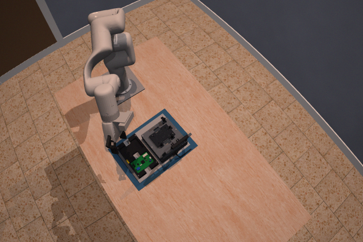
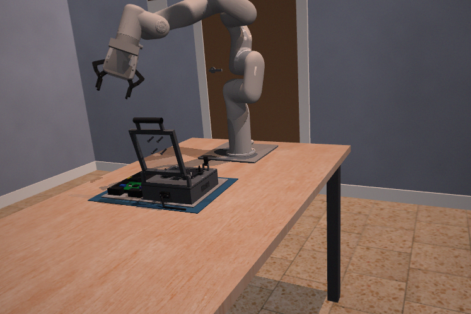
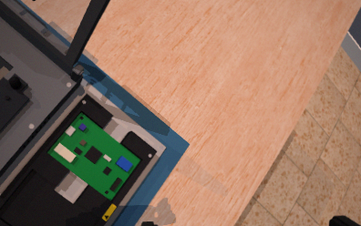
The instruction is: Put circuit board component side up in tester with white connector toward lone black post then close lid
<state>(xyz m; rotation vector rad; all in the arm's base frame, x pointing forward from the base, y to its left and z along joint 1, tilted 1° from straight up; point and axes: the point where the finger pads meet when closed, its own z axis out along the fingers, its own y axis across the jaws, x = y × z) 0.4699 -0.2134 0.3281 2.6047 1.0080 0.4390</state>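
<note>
My hand is 2 cm short of the green circuit board, 6 cm to the right of it and 31 cm above it. From my hand the other things lie so: tester lid: 10 cm ahead, 23 cm to the left, 15 cm below.
</note>
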